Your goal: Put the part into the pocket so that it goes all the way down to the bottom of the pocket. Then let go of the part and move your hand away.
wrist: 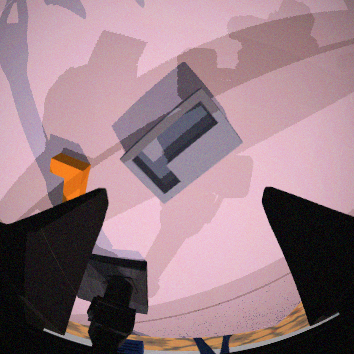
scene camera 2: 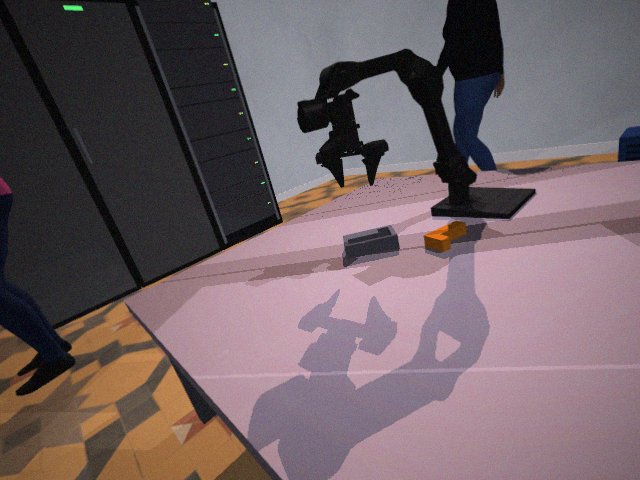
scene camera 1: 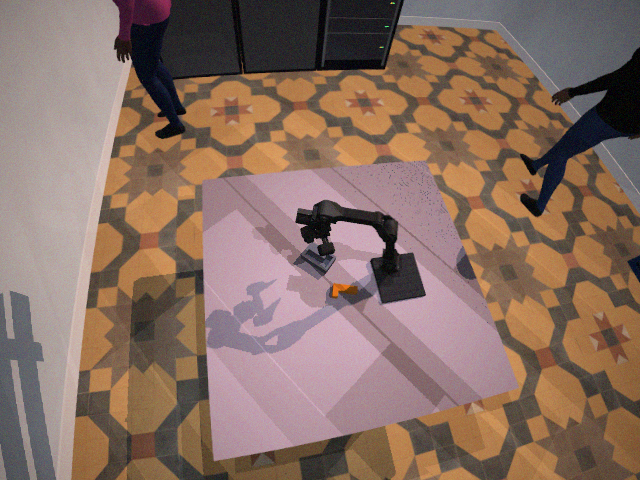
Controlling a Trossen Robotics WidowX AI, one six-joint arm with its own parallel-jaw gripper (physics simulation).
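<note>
The orange L-shaped part lies on the table near the arm's base. In the wrist view, the left finger hides its lower end. The grey block with the L-shaped pocket stands on the table, apart from the part. Its pocket faces up and is empty. My gripper is open with nothing between its fingers. It points down and hangs well above the table, near the grey block and away from the part.
The arm's black base plate stands on the pink table top, near the part. Dark cabinets stand beyond the table. Two people stand on the floor away from it. Shadows of the arm fall across the table.
</note>
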